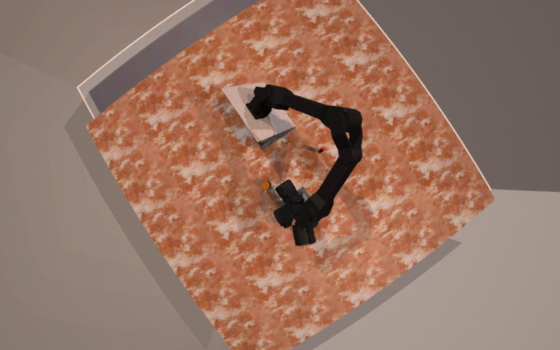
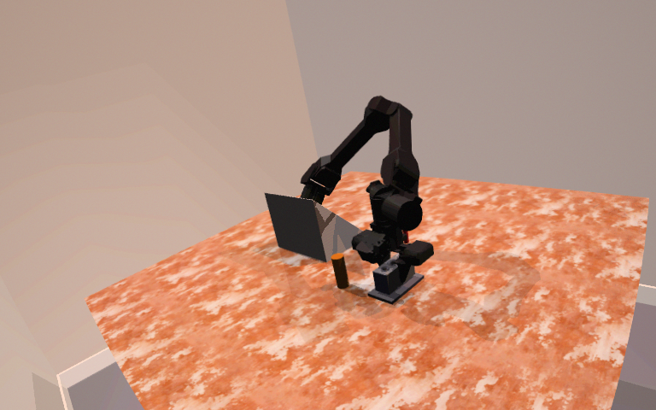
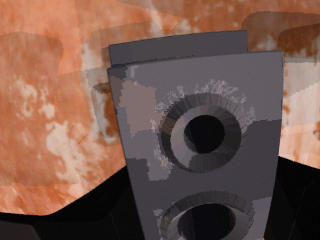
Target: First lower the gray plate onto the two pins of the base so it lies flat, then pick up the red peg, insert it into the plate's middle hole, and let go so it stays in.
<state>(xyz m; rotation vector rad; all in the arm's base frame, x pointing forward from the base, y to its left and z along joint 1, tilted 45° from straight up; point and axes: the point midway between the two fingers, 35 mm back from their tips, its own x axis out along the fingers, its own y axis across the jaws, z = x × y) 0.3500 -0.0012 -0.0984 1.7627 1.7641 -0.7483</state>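
Now: gripper tip 3 cm below the gray plate. Also, from my gripper tip: orange cylinder (12 cm behind, 5 cm to the right, 2 cm above); then gray base (1 cm below); then red peg (11 cm behind, 20 cm to the left, 2 cm above).
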